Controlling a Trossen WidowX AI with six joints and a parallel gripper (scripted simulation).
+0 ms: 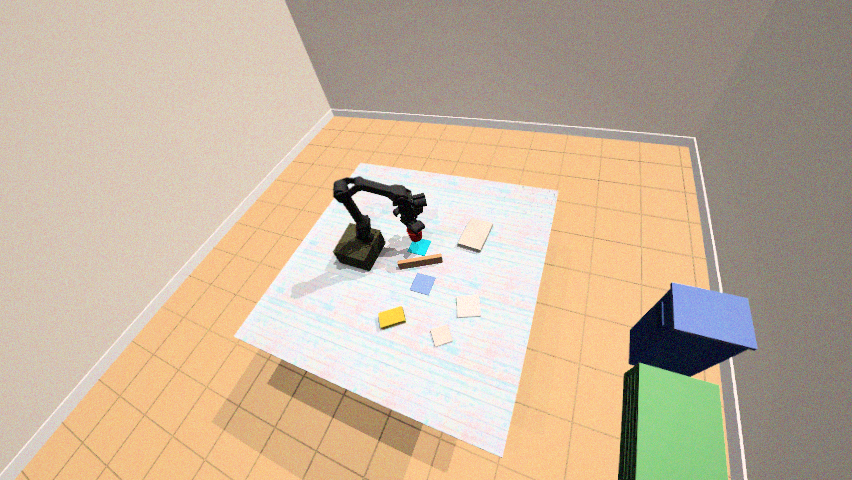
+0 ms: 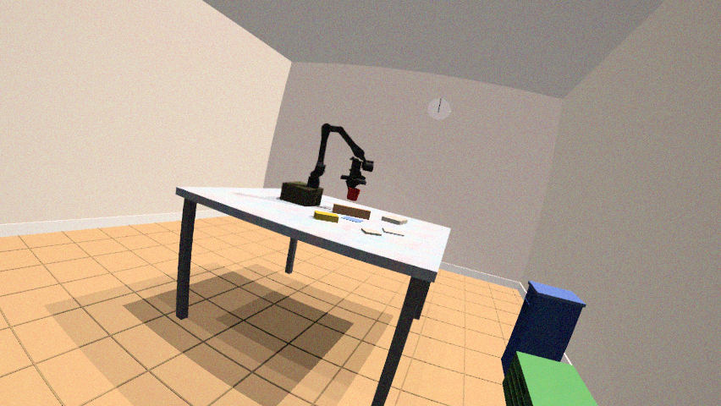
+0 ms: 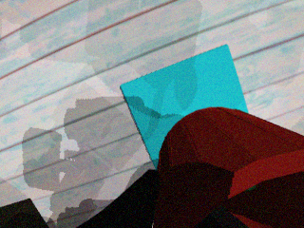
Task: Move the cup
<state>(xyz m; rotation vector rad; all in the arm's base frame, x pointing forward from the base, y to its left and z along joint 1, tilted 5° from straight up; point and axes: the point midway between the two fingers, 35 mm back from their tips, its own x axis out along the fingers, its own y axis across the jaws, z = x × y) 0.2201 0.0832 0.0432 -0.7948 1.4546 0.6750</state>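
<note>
Now: gripper tip 12 cm above the cyan pad, 2 cm to the left of it and 2 cm short of it. The rest, counted from my gripper tip: light blue pad 23 cm to the right, 12 cm below, 10 cm ahead; brown bar 12 cm to the right, 10 cm below, 6 cm ahead; red cup 2 cm to the right, 2 cm ahead.
</note>
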